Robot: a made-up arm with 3 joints. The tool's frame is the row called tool. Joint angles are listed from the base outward. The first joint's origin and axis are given. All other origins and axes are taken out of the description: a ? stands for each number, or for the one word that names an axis. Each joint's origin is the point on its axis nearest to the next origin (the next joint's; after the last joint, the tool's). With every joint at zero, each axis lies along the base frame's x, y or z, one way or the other. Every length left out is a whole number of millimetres.
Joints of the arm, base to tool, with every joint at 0 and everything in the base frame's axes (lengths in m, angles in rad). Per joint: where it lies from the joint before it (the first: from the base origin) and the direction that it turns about. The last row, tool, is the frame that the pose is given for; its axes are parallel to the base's.
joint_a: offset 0 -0.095 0.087 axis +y
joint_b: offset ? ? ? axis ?
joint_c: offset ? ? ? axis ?
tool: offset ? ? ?
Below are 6 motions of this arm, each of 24 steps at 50 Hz.
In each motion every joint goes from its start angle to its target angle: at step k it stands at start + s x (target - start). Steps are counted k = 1, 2, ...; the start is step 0. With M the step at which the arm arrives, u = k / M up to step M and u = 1 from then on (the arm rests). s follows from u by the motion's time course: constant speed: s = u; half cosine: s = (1 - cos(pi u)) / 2; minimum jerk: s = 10 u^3 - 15 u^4 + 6 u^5.
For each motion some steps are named. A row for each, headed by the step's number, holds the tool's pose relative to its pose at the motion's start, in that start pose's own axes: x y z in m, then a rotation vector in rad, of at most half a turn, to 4 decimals.
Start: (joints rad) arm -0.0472 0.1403 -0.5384
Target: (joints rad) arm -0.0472 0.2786 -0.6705
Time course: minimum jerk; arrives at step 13
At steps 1, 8, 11, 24:
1: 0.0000 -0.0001 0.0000 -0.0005 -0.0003 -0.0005
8: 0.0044 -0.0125 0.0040 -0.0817 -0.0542 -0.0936
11: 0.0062 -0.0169 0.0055 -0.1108 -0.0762 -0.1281
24: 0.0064 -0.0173 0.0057 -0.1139 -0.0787 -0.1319

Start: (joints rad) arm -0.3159 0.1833 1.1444
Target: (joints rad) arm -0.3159 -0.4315 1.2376
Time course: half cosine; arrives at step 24
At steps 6, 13, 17, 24:
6: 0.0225 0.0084 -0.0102 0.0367 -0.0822 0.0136
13: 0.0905 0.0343 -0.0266 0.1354 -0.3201 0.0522
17: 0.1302 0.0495 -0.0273 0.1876 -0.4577 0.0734
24: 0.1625 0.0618 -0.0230 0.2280 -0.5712 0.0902

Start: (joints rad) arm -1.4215 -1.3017 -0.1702
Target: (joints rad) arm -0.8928 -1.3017 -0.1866
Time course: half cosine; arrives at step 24
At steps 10, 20, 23, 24:
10: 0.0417 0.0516 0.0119 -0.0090 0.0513 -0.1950
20: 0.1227 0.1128 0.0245 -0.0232 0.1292 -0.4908
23: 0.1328 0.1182 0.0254 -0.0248 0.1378 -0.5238
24: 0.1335 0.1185 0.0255 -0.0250 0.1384 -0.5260

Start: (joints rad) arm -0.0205 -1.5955 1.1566
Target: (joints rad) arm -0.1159 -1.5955 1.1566
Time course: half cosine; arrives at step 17
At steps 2, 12, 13, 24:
2: -0.0006 0.0006 0.0000 0.0001 0.0000 0.0032
12: -0.0156 0.0146 0.0002 0.0017 0.0008 0.0764
13: -0.0170 0.0158 0.0002 0.0019 0.0008 0.0829
24: -0.0196 0.0181 0.0003 0.0022 0.0009 0.0954

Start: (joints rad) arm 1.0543 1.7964 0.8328
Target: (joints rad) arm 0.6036 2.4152 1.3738
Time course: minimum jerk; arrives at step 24
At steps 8, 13, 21, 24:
8: -0.0392 0.0196 0.0226 -0.0606 0.1178 0.0227
13: -0.0989 0.0700 0.0705 -0.1090 0.3528 0.0683
21: -0.1454 0.1446 0.1310 -0.0690 0.6331 0.1256
24: -0.1468 0.1478 0.1335 -0.0653 0.6442 0.1280

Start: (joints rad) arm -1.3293 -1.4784 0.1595
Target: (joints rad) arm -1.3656 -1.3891 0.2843
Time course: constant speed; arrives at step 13
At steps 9, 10, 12, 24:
9: -0.0005 -0.0270 0.0073 -0.0612 0.0094 0.1113
10: -0.0004 -0.0300 0.0082 -0.0680 0.0107 0.1237
12: -0.0002 -0.0357 0.0101 -0.0815 0.0134 0.1484
24: -0.0001 -0.0386 0.0110 -0.0883 0.0148 0.1607

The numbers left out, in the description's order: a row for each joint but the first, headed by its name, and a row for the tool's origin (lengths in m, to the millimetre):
joint_b: xyz -0.149 0 0.38, axis -x
joint_c: xyz 0 -0.006 -0.254, axis +z
tool: xyz -0.089 -0.093 0

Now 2 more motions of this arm.
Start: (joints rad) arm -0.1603 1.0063 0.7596
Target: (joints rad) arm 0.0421 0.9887 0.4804
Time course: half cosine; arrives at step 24
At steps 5, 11, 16, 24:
5: 0.0013 -0.0041 0.0014 0.0089 0.0070 -0.0112
11: 0.0062 -0.0171 0.0060 0.0363 0.0313 -0.0472
16: 0.0118 -0.0289 0.0104 0.0604 0.0570 -0.0816
24: 0.0170 -0.0379 0.0138 0.0780 0.0791 -0.1089

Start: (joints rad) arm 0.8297 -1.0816 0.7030
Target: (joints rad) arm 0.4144 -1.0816 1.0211
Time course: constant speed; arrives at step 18
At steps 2, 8, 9, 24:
2: -0.0056 -0.0038 -0.0034 -0.0143 -0.0163 0.0761
8: -0.0200 -0.0150 -0.0131 -0.0608 -0.0622 0.3042
9: -0.0221 -0.0168 -0.0146 -0.0690 -0.0694 0.3422
24: -0.0375 -0.0315 -0.0278 -0.1502 -0.1288 0.6837

